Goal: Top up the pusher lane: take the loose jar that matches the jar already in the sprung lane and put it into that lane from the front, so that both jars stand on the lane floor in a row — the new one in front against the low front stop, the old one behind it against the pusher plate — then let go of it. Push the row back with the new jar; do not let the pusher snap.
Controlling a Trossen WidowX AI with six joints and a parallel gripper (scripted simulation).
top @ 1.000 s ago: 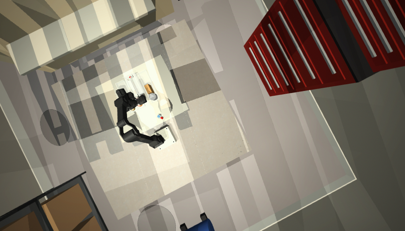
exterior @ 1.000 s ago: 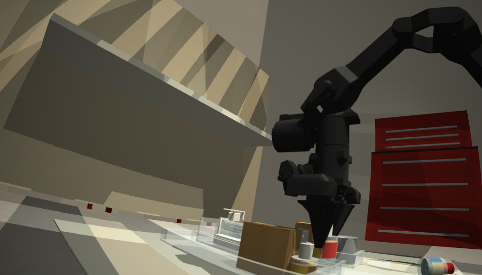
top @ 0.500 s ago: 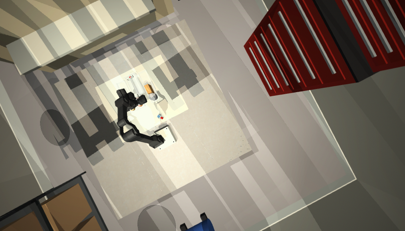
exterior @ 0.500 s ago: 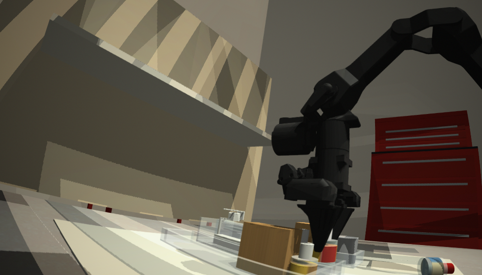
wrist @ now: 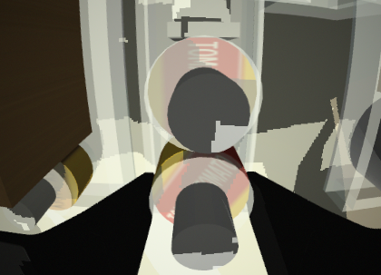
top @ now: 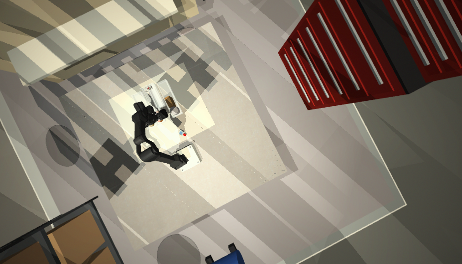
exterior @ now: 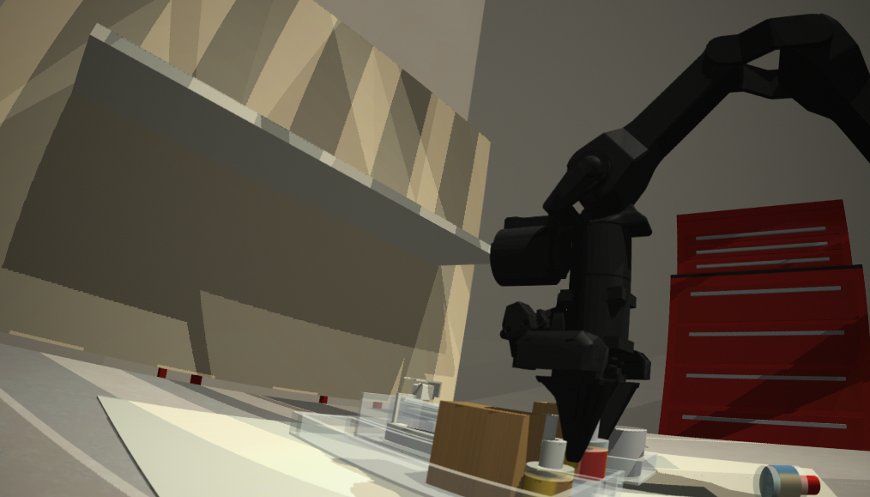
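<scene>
Right now the lane is 130 mm ahead of my gripper tip, 60 mm to the right of it and 20 mm below it. Round my gripper tip: pusher plate: 140 mm ahead, 60 mm to the right, 20 mm above.
</scene>
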